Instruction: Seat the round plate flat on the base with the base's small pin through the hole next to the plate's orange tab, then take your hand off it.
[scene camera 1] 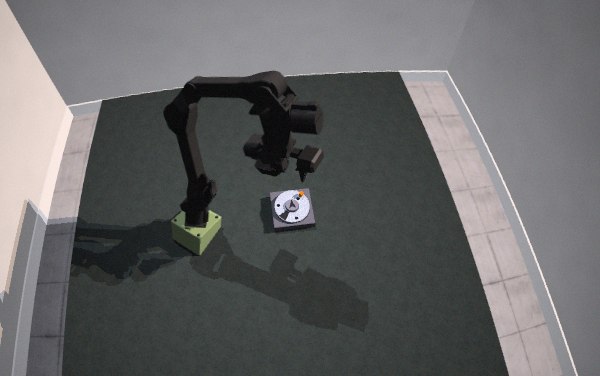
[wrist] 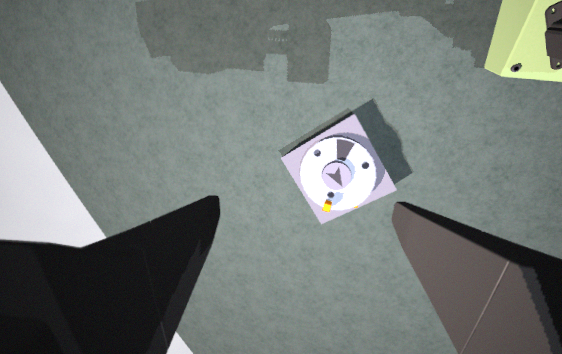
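Where they show: gripper, between the fingertips: (scene camera 1: 288, 176) (wrist: 306, 208); arm's base, origin of its link: (scene camera 1: 196, 218).
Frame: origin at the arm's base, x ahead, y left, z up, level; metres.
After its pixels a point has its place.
The round white plate (scene camera 1: 303, 210) @(x 0.322, y 0.039, z -0.028 m) (wrist: 310, 175) @(x 0.323, y 0.041, z -0.028 m) lies on the square grey-lilac base (scene camera 1: 308, 220) @(x 0.336, y 0.009, z -0.037 m) (wrist: 294, 160) @(x 0.338, y 0.012, z -0.037 m) and looks level; a small gap under it could not be made out. The base's round hub with a dark arrow shows through its centre. The plate's orange tab (scene camera 1: 301, 194) @(x 0.317, y 0.085, z -0.010 m) (wrist: 327, 206) @(x 0.315, y 0.089, z -0.008 m) is near one corner of the base. In the wrist view, a small dark pin (wrist: 330, 194) @(x 0.309, y 0.082, z -0.037 m) seems to stand up in the hole beside the tab and casts a bluish shadow; two other holes show no such shadow. My gripper (scene camera 1: 287, 175) @(x 0.274, y 0.007, z 0.209 m) (wrist: 306, 208) @(x 0.274, y 0.007, z 0.209 m) is open and empty, above and apart from the plate.
The arm's yellow-green mounting block (scene camera 1: 200, 241) @(x 0.019, y -0.073, z -0.002 m) (wrist: 505, 45) @(x 0.056, y -0.013, z -0.026 m) stands left of the base in the scene view. The arm's shadow falls across the dark green floor (scene camera 1: 400, 240) @(x 0.623, y -0.058, z -0.060 m) (wrist: 240, 130) @(x 0.407, y -0.068, z -0.060 m). Pale tiled strips (scene camera 1: 500, 260) and walls border the floor.
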